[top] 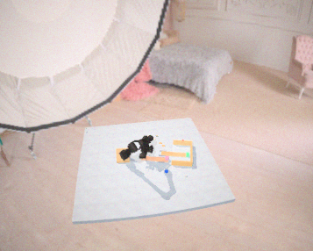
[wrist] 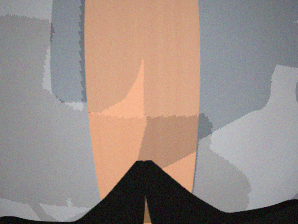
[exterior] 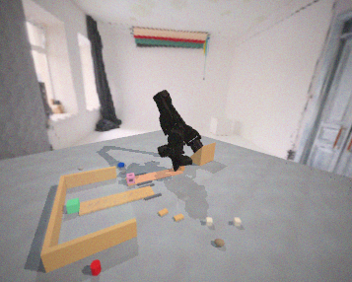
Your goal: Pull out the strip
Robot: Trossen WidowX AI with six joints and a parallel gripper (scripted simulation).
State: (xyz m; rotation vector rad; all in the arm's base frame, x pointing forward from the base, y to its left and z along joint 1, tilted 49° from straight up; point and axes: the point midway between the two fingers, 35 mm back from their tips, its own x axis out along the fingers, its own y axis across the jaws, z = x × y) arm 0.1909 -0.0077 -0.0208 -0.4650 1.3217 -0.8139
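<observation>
Right now my gripper tip is 10 cm short of the pale orange strip and 3 cm to the left of it. Round my gripper tip: brown pebble 34 cm to the left, 16 cm ahead; blue cylinder 21 cm to the right, 18 cm ahead; pink cube 21 cm ahead, 5 cm to the right, 2 cm above.
</observation>
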